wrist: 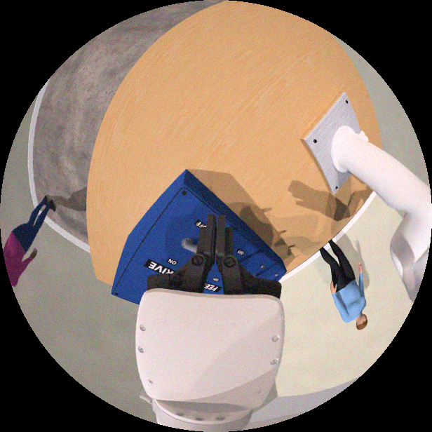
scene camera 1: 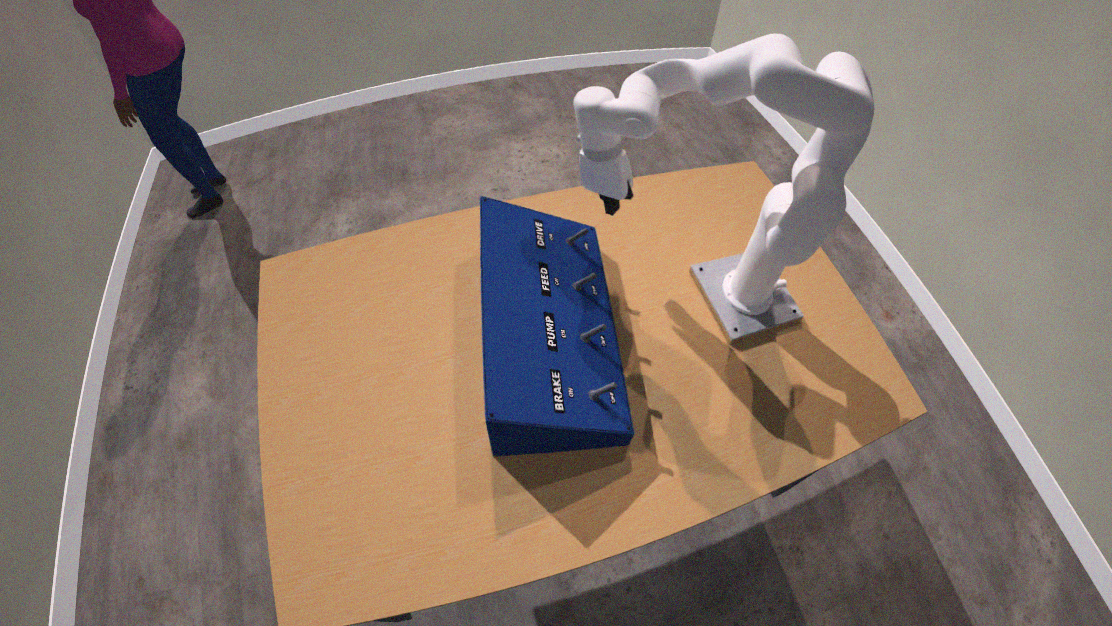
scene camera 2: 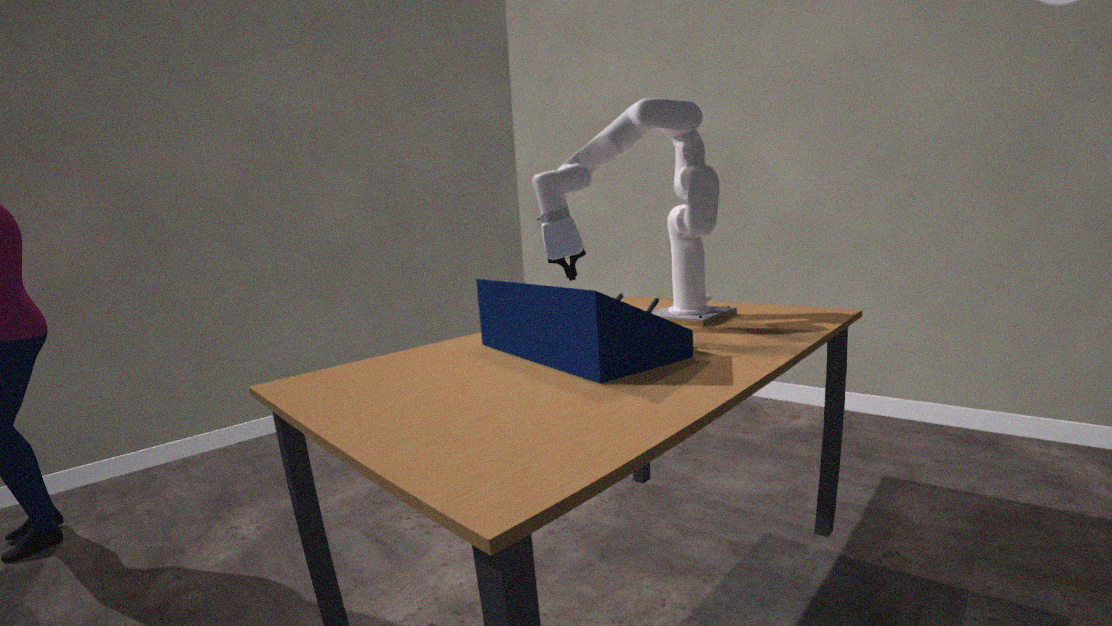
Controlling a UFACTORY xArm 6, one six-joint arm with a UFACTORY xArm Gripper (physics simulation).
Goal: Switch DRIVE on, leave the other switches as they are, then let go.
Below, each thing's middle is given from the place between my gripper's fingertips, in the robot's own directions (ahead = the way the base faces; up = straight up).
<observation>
I see my gripper 200 mm short of the blue sloped switch panel (scene camera 1: pixel 540 371), 190 mm to the right of it and 60 mm above it.
</observation>
